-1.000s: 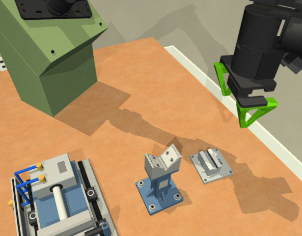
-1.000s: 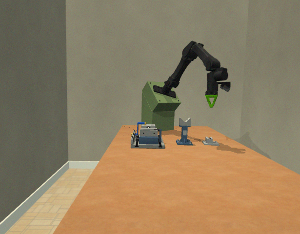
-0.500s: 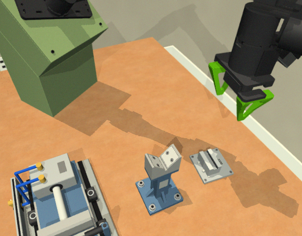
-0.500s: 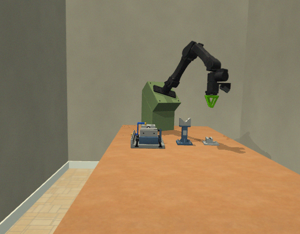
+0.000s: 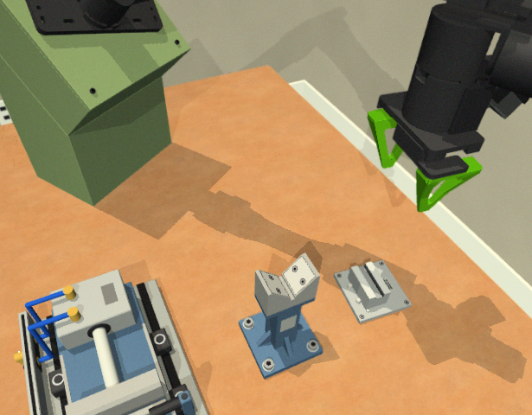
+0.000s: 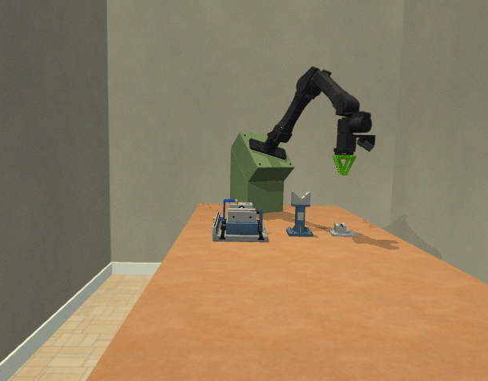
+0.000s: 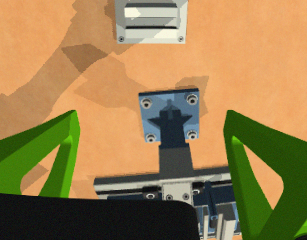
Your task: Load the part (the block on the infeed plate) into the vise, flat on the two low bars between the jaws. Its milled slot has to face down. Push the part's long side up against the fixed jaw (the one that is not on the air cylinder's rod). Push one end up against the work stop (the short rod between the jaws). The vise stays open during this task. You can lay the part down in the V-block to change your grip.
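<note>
My gripper is now 21 cm above the grey part. Also, from my hand: infeed plate: 23 cm below, 1 cm to the left; work stop: 34 cm to the right, 15 cm below, 4 cm ahead; white cylinder rod: 38 cm to the right, 16 cm below, 5 cm behind.
</note>
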